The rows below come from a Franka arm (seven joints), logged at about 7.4 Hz.
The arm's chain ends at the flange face. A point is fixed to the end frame.
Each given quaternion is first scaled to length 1.
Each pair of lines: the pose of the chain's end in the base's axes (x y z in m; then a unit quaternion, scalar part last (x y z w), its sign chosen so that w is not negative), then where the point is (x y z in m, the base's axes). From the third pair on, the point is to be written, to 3 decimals.
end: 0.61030 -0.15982 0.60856 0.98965 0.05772 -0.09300 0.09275
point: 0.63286 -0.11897 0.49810
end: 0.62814 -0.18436 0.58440 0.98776 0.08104 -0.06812 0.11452
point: 0.65374 -0.14619 0.47364
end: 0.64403 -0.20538 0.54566 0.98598 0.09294 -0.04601 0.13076
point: 0.673 -0.169 0.435
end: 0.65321 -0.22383 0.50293 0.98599 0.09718 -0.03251 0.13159
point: 0.685 -0.187 0.393
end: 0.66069 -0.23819 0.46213 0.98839 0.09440 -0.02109 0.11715
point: 0.695 -0.198 0.354
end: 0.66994 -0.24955 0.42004 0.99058 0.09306 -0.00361 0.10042
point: 0.707 -0.206 0.315
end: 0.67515 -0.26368 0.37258 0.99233 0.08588 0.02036 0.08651
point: 0.718 -0.217 0.271
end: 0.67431 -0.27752 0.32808 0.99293 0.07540 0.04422 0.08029
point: 0.723 -0.230 0.229
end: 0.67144 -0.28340 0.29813 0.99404 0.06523 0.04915 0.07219
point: 0.722 -0.235 0.201
